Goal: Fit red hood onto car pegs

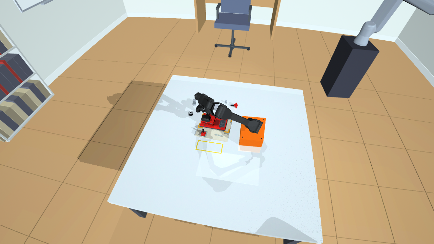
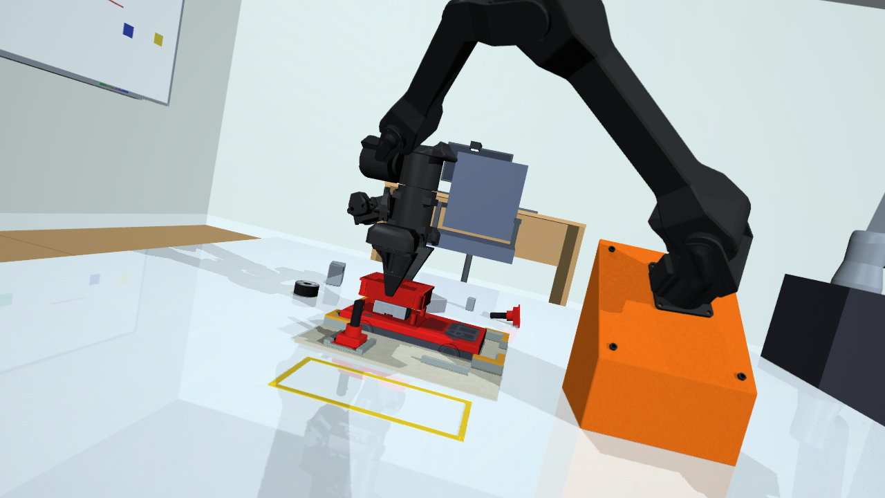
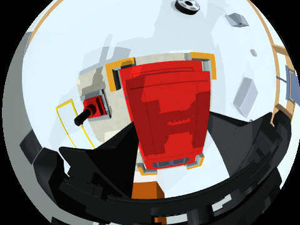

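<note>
Right now my gripper tip is 30 mm above the grey engine block. From my gripper tip the other things lie so: red hood: 10 mm above; jig: 50 mm below, 40 mm behind, 30 mm to the left.
</note>
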